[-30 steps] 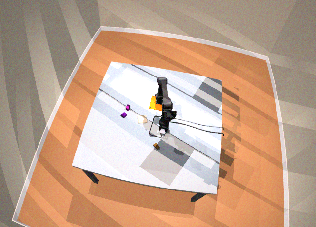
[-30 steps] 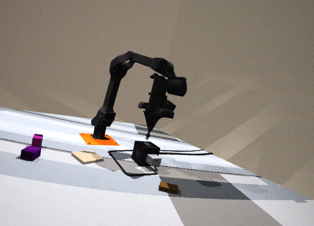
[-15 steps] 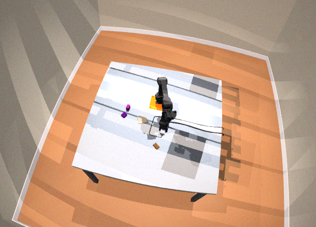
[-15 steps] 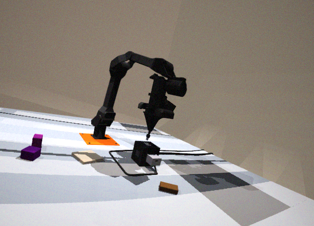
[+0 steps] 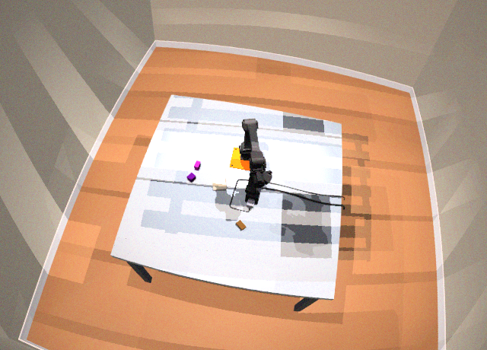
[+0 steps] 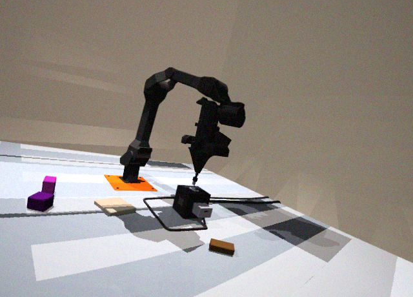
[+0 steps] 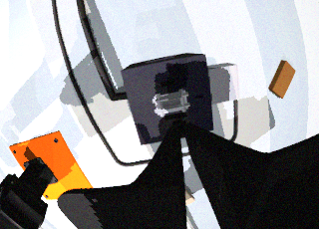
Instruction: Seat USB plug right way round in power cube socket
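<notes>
My gripper tip is now 2 cm above the USB plug. The rest, counted from my gripper tip: pale socket 6 cm below; then brown wedge 19 cm ahead, 12 cm below, 6 cm to the right; then beige slab 20 cm to the right, 12 cm below, 7 cm behind.
</notes>
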